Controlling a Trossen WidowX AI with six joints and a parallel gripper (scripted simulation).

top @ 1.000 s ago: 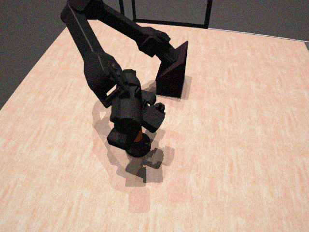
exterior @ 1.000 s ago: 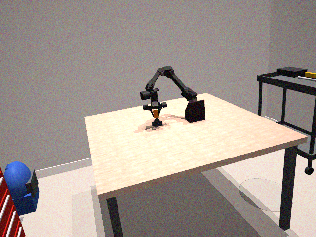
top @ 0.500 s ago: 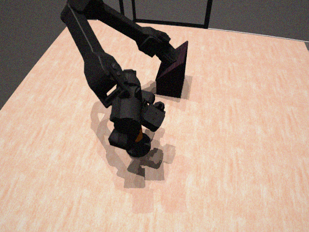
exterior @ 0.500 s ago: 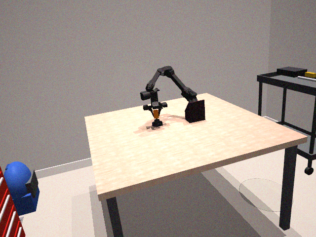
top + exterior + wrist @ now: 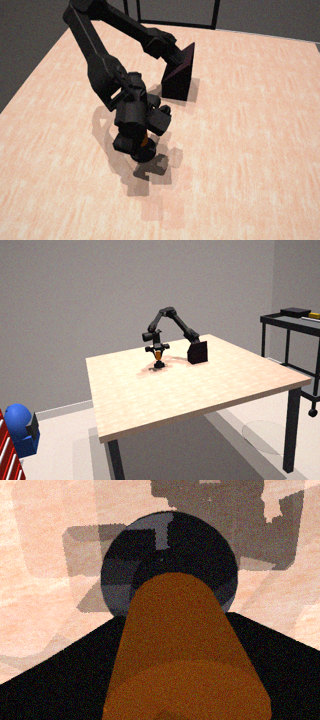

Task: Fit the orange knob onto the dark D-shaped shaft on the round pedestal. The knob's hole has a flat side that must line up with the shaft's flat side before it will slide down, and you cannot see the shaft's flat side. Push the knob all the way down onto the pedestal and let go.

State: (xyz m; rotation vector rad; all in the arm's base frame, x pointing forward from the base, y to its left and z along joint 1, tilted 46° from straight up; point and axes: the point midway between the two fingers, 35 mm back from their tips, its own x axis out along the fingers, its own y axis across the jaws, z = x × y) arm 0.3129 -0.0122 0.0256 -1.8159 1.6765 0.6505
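My gripper tip is now 20 mm below the orange knob. Round my gripper tip: round pedestal: 40 mm below.
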